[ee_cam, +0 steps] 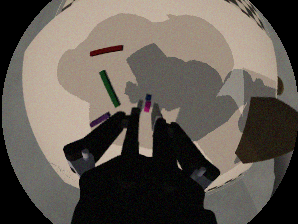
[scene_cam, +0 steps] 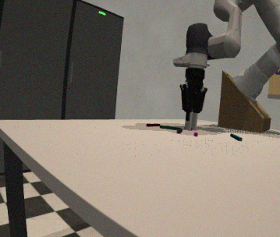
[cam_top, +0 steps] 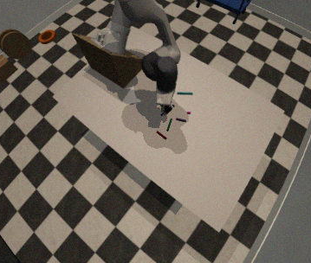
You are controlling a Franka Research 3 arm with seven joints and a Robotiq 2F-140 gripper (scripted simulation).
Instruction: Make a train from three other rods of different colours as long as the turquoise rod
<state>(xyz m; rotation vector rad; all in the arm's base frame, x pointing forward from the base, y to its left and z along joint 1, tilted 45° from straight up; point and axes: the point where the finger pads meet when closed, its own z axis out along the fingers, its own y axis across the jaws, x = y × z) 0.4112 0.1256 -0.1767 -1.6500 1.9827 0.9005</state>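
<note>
Now: hand 2 cm to the left of the blue rod and 3 cm above it. Round my hand: purple rod 11 cm ahead, 3 cm to the left, 3 cm below; red rod 8 cm ahead, 12 cm to the right, 3 cm below; green rod 8 cm ahead, 4 cm to the right, 3 cm below.
</note>
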